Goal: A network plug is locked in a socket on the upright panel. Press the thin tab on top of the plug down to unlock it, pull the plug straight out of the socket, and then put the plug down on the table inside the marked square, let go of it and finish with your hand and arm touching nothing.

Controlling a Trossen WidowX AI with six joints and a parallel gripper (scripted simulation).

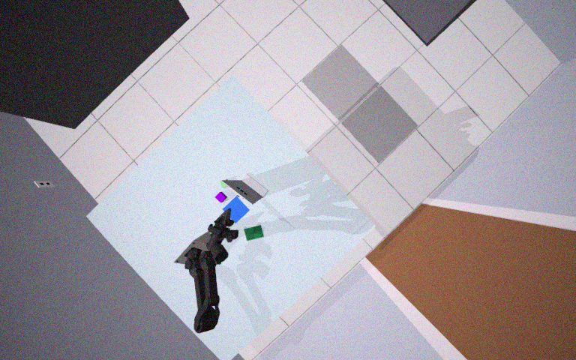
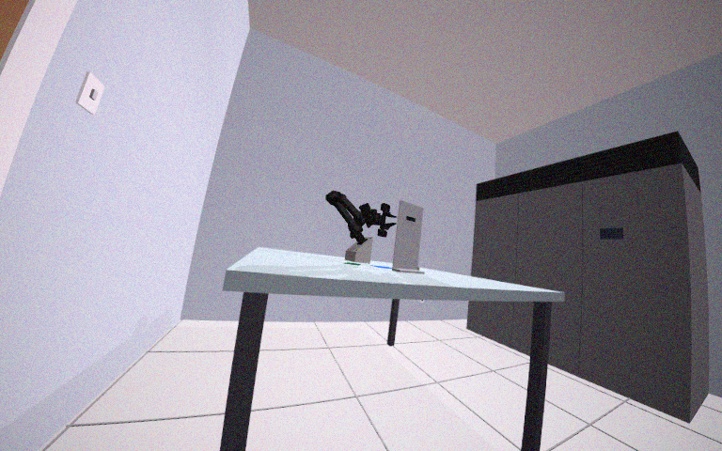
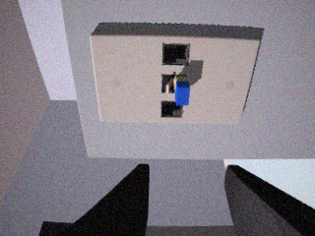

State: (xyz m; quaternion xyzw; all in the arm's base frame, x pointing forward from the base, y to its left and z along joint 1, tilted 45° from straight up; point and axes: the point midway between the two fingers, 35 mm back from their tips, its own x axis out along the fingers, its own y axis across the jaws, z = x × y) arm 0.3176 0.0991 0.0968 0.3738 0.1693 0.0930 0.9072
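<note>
Now: gripper tip 26 cm above the blue marked square and 6 cm past it. Round my gripper tip: light green cube: 25 cm below, 16 cm to the left; then purple cube: 25 cm below, 11 cm to the left, 7 cm behind; then grey upright panel: 11 cm below, 11 cm ahead, 2 cm to the left.
</note>
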